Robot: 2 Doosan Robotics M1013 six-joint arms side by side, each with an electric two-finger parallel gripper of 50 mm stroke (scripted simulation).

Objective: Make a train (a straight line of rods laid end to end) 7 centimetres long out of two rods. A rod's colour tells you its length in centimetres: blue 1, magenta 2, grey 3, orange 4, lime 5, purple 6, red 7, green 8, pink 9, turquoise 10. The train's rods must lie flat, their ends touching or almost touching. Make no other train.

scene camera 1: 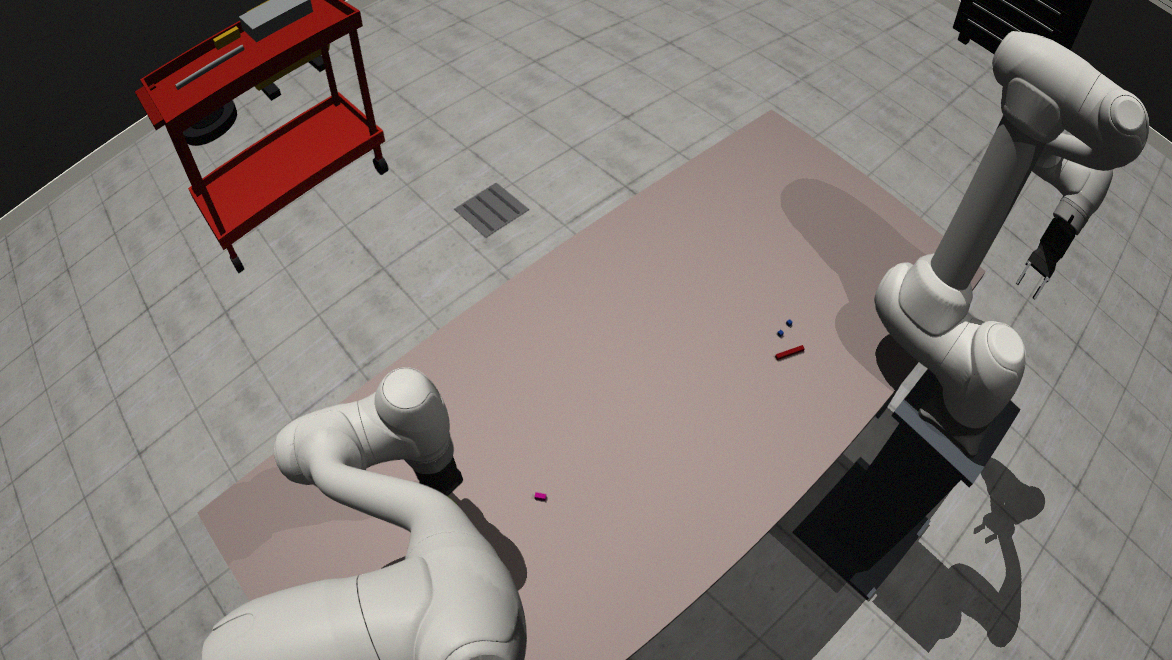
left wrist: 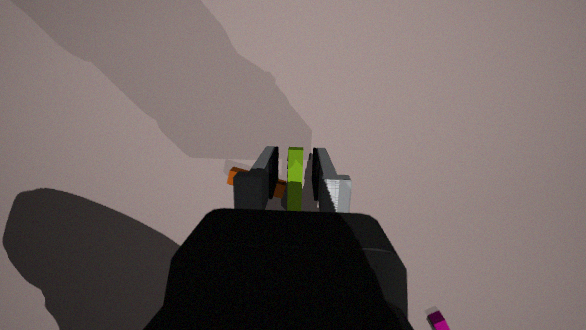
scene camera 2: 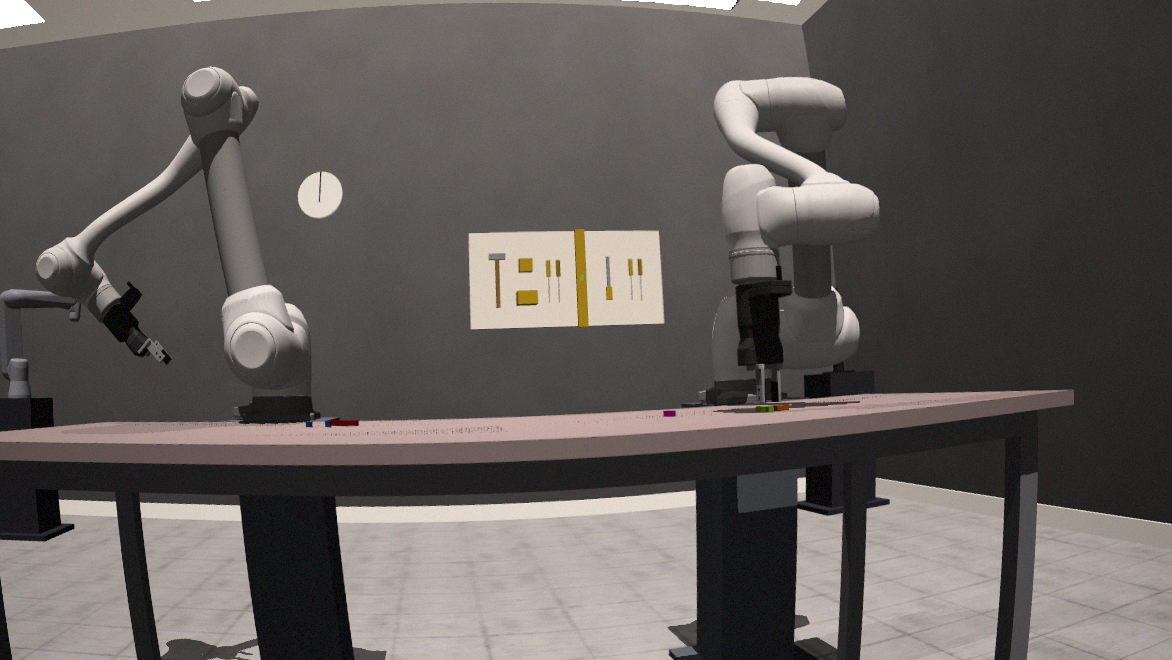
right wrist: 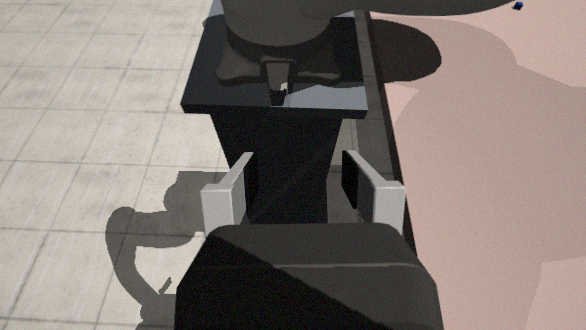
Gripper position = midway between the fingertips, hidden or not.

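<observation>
My left gripper (scene camera 2: 769, 402) is there, and it also appears in the left wrist view (left wrist: 295, 163). You'd find my right gripper (scene camera 2: 166, 360) too, visible again in scene camera 1 (scene camera 1: 1025, 291) and in the right wrist view (right wrist: 299, 168). There's a lime rod (left wrist: 295, 154) as well, but in the right wrist view the rod is out of frame.
</observation>
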